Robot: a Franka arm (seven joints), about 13 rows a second.
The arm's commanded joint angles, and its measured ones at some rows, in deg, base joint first. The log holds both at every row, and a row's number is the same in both.
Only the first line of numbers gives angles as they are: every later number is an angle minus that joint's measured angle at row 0.
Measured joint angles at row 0:
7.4, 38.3, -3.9, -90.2, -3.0, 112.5, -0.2
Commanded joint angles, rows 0 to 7:
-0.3, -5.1, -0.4, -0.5, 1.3, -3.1, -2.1
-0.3, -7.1, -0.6, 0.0, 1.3, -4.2, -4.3
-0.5, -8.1, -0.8, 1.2, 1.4, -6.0, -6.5
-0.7, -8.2, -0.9, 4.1, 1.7, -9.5, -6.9
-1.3, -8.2, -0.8, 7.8, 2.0, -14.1, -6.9
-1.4, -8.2, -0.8, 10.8, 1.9, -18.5, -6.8
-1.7, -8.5, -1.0, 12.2, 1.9, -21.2, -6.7
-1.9, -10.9, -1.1, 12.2, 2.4, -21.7, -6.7
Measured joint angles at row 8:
-1.3, -9.3, -0.9, 10.0, 0.7, -18.6, -5.5
